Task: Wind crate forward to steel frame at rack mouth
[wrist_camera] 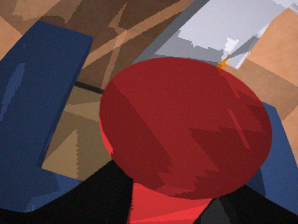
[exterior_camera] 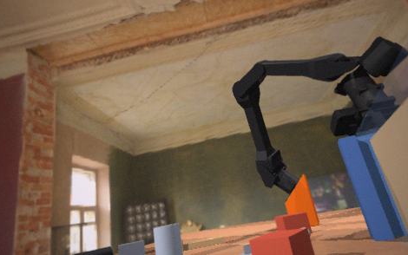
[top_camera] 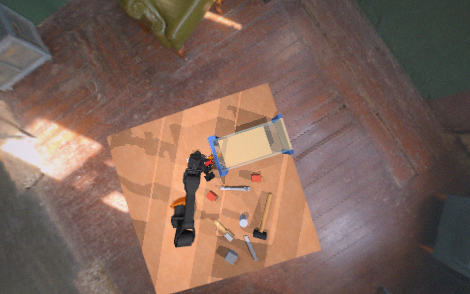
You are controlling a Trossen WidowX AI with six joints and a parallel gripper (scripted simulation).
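Right now my gripper tip is 60 mm past the winch handle and 30 mm above it. The rest, counted from my gripper tip: grey hand winch 130 mm behind, 100 mm below, 10 mm to the left; then red knob 20 mm behind, 10 mm to the right; then clear-panelled guard cubby 290 mm ahead, 40 mm to the left, 20 mm below.
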